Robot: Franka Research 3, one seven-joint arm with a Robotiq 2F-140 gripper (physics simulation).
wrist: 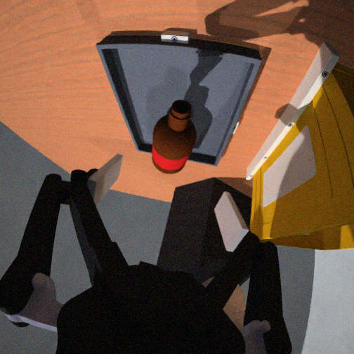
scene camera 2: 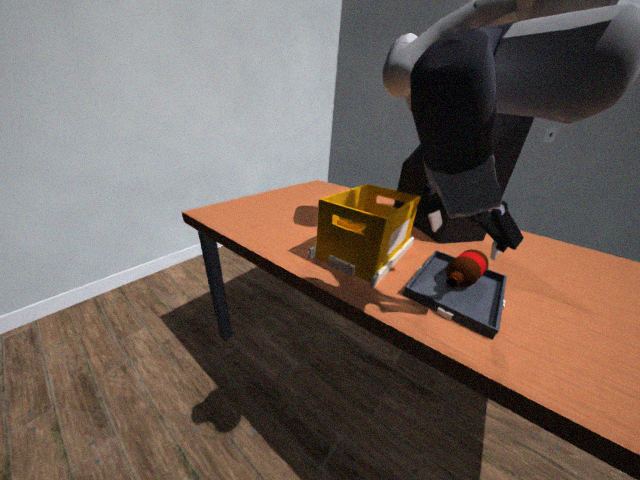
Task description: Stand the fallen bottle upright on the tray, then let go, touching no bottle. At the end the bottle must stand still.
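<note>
The brown bottle with a red band [scene camera 2: 467,268] [wrist: 174,140] lies on its side on the grey tray [scene camera 2: 496,326] [wrist: 110,82]. In scene camera 2 its neck points toward the near left. In the wrist view its base end overlaps the tray's rim on the robot's side; whether it rests on that rim I cannot tell. My gripper [scene camera 2: 465,235] [wrist: 171,184] is wide open with nothing between the fingers. In scene camera 2 it hangs above and behind the bottle. In the wrist view the bottle shows beyond the fingertips, apart from both.
A yellow crate [scene camera 2: 351,242] [wrist: 300,200] stands beside the tray, to its left in scene camera 2, with white strips along its foot. A black block [wrist: 185,225] stands behind the table [scene camera 2: 573,330] [wrist: 50,75]. The arm hangs over the table's far side.
</note>
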